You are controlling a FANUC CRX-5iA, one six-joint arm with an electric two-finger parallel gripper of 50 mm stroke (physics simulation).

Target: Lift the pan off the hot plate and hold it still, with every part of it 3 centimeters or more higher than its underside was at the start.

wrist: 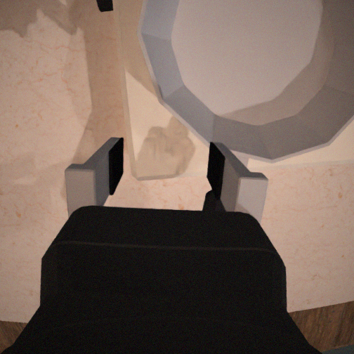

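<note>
The grey, many-sided pan (245, 60) is at the upper right of the wrist view, over the cream hot plate (145, 112). A short piece of its grey handle stem (244, 161) shows below the rim, behind the right finger. A dark part of the handle (212, 201) shows at the inner side of the right finger; the rest is hidden by the finger and the gripper body. My gripper (165, 157) is open and empty, its fingers wide apart, below and left of the pan. The height between fingers and handle is hard to tell.
A small black block (104, 5) is at the top left, beside the hot plate's left edge. The pale, veined table top (40, 115) lies around the hot plate, with shadows at the upper left. Its curved edge and a brown wooden floor (325, 325) show at the bottom.
</note>
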